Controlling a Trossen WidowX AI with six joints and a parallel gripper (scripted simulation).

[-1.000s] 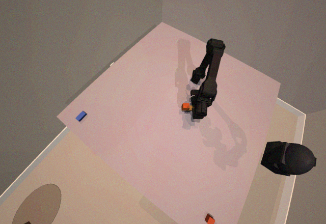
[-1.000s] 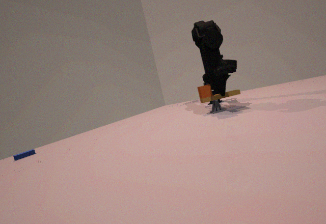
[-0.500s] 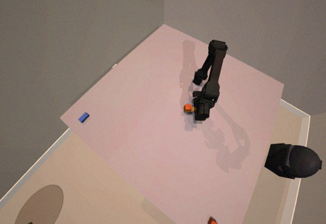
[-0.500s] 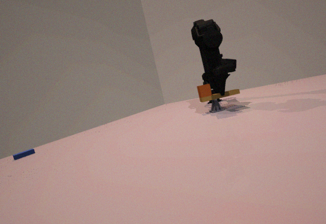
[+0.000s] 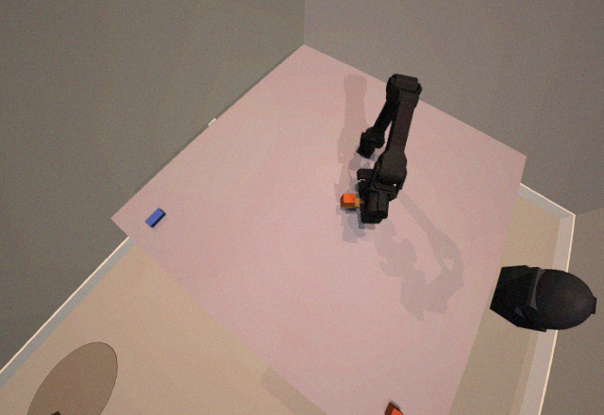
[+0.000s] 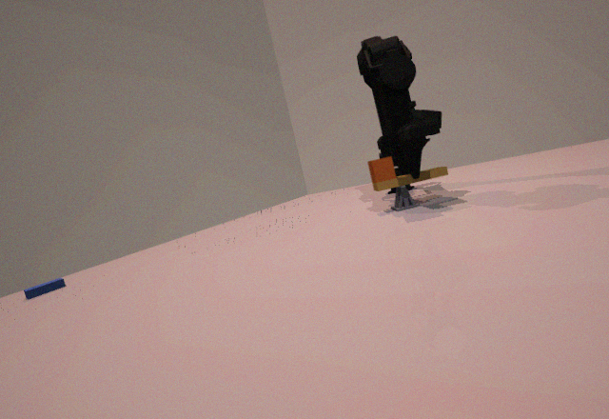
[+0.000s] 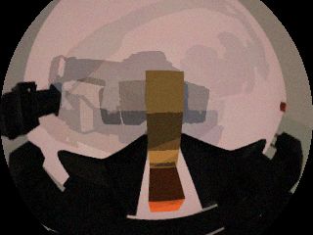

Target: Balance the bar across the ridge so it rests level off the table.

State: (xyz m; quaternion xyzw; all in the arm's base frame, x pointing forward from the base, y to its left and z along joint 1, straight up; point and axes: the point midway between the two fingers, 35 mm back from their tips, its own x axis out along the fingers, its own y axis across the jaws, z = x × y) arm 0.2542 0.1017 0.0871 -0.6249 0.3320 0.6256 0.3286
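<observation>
The bar is 3 cm to the right of my gripper tip, 2 cm ahead of it and 2 cm above it. From my gripper tip the other things lie so: red block: 49 cm ahead, 40 cm to the left, 4 cm below; blue block: 60 cm to the right, 49 cm ahead, 4 cm below.
</observation>
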